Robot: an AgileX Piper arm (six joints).
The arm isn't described. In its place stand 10 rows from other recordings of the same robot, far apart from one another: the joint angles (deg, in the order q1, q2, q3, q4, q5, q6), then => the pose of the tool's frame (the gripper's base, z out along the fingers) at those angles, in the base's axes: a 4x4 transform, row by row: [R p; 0 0 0 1], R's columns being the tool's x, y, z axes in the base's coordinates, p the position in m.
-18.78, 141.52, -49.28, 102.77, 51.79, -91.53 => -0.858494 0.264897 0.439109 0.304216; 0.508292 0.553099 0.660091 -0.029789; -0.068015 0.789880 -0.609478 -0.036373; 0 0 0 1
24.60, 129.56, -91.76, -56.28, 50.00, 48.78 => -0.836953 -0.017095 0.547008 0.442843; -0.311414 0.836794 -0.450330 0.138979; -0.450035 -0.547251 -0.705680 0.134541; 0 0 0 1
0.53, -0.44, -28.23, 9.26, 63.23, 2.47 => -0.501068 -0.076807 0.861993 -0.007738; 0.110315 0.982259 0.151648 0.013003; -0.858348 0.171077 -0.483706 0.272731; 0 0 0 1
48.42, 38.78, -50.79, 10.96, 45.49, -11.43 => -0.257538 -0.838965 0.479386 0.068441; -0.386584 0.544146 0.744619 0.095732; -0.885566 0.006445 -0.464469 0.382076; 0 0 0 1
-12.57, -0.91, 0.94, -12.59, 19.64, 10.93 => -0.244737 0.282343 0.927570 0.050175; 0.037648 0.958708 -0.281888 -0.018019; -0.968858 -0.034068 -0.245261 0.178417; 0 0 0 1
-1.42, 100.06, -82.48, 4.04, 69.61, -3.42 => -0.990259 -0.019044 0.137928 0.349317; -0.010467 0.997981 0.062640 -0.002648; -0.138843 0.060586 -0.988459 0.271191; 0 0 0 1
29.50, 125.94, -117.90, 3.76, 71.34, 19.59 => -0.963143 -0.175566 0.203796 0.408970; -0.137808 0.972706 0.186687 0.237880; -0.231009 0.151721 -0.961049 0.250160; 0 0 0 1
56.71, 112.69, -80.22, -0.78, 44.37, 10.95 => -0.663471 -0.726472 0.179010 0.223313; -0.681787 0.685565 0.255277 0.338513; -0.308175 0.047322 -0.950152 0.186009; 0 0 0 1
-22.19, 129.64, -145.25, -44.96, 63.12, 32.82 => -0.393787 0.845989 0.359493 0.437227; 0.284863 0.484154 -0.827314 -0.240282; -0.873948 -0.223379 -0.431644 0.385381; 0 0 0 1
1.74, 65.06, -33.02, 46.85, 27.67, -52.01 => -0.680913 -0.366922 0.633818 0.206873; -0.162044 0.919473 0.358205 0.037129; -0.714212 0.141200 -0.685539 0.238539; 0 0 0 1
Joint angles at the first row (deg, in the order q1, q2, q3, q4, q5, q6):
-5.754 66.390 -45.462 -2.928 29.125 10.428
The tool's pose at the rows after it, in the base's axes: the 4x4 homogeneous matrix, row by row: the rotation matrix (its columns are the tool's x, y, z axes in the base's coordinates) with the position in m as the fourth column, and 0 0 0 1 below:
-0.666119 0.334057 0.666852 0.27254; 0.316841 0.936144 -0.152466 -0.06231; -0.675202 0.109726 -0.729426 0.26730; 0 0 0 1
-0.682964 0.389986 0.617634 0.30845; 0.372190 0.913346 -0.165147 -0.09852; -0.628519 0.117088 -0.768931 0.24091; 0 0 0 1
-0.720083 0.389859 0.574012 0.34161; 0.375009 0.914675 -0.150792 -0.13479; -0.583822 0.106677 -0.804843 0.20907; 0 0 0 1
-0.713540 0.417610 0.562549 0.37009; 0.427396 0.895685 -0.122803 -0.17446; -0.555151 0.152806 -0.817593 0.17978; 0 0 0 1
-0.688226 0.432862 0.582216 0.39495; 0.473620 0.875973 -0.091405 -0.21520; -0.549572 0.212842 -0.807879 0.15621; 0 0 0 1
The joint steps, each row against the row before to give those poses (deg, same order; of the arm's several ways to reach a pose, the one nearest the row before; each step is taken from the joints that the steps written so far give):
-7.124 11.104 -5.074 2.927 -4.248 -1.196
-5.436 11.310 -6.023 5.445 -1.727 -6.260
-4.389 11.421 -7.302 6.756 -0.190 -10.317
-4.411 10.599 -8.731 9.023 1.012 -8.991
-4.059 9.714 -10.270 8.844 2.478 -8.181

